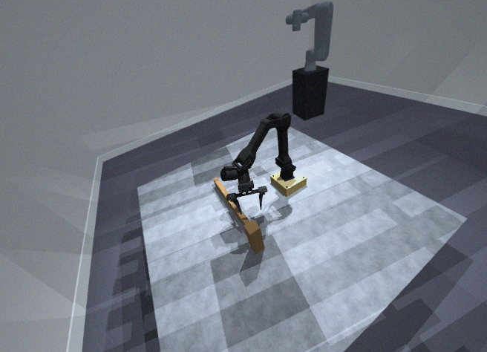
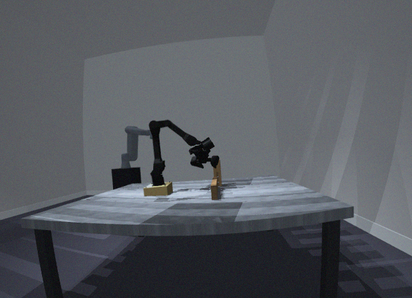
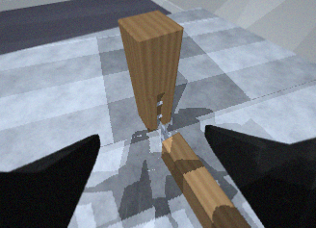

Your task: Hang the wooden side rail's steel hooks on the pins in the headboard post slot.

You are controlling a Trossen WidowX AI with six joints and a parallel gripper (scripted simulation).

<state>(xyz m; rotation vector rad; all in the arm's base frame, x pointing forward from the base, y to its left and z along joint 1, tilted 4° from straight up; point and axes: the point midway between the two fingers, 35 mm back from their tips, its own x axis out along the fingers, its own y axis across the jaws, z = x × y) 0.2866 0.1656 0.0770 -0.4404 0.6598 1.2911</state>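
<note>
Now: the headboard post 9 cm to the left of my gripper tip, 5 cm below it and 3 cm ahead of it.
</note>
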